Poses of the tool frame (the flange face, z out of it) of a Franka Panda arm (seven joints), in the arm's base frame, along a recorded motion.
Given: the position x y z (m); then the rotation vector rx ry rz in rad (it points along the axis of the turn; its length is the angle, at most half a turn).
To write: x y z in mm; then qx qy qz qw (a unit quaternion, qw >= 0). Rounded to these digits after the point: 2 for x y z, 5 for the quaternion.
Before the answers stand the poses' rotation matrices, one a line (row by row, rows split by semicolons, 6 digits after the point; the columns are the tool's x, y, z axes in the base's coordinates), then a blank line. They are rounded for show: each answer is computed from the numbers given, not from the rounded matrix.
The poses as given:
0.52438, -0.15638, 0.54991, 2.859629, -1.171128, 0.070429
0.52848, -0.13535, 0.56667, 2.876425, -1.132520, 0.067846
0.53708, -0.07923, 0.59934, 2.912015, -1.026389, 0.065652
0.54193, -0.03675, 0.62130, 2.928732, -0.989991, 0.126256
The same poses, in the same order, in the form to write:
0.712032 -0.701771 0.022954; -0.699465 -0.711788 -0.064087; 0.061313 0.029576 -0.997680
0.730904 -0.682103 0.022674; -0.679932 -0.730641 -0.062094; 0.058921 0.029967 -0.997813
0.778344 -0.627440 0.022359; -0.625175 -0.777828 -0.064344; 0.057763 0.036104 -0.997677
0.792038 -0.607313 0.062017; -0.603440 -0.794239 -0.071029; 0.092393 0.018834 -0.995544

524.38, -156.38, 549.91, 0.92486, -0.37877, 0.02278, 0.02532
528.48, -135.35, 566.67, 0.92997, -0.36615, 0.02194, 0.02475
537.08, -79.23, 599.34, 0.94258, -0.33223, 0.02125, 0.02664
541.93, -36.75, 621.30, 0.94629, -0.31987, 0.04079, 0.02374

